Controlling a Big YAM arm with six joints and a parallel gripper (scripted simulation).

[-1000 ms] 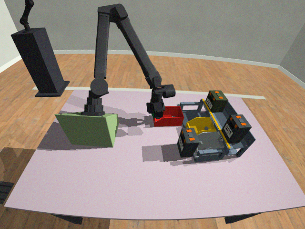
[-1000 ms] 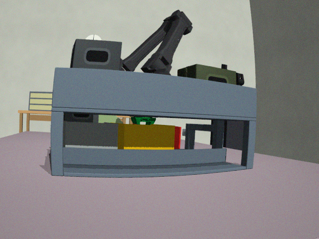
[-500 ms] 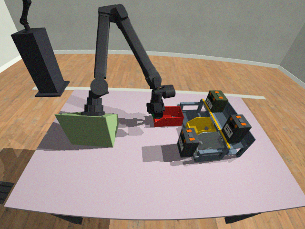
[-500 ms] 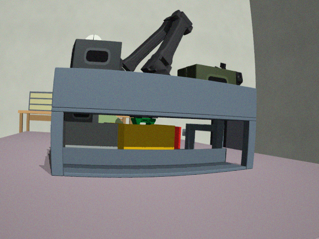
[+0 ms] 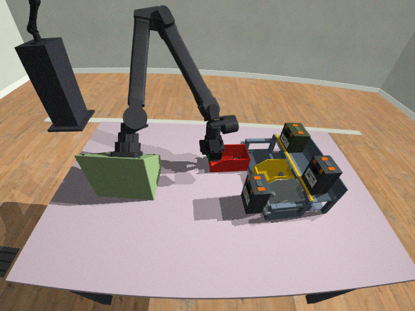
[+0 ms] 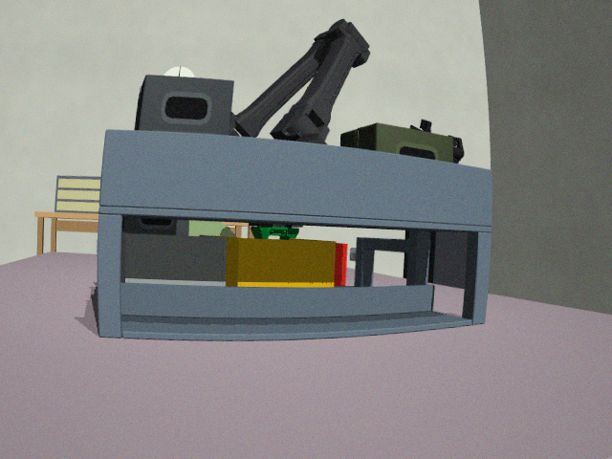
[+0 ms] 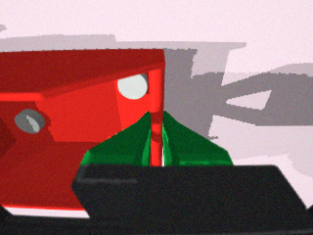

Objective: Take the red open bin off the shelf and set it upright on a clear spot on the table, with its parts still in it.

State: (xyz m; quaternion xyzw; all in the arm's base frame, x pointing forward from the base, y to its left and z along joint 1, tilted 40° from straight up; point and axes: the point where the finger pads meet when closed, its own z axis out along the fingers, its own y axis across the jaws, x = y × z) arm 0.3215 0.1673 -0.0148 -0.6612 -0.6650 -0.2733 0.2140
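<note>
Now: hand 80 mm short of the red open bin and 10 mm below it. The rest, counted from my hand: grey bin 280 mm ahead, 210 mm to the right, 10 mm above; then yellow bin 280 mm ahead, 100 mm to the right, 10 mm above.
</note>
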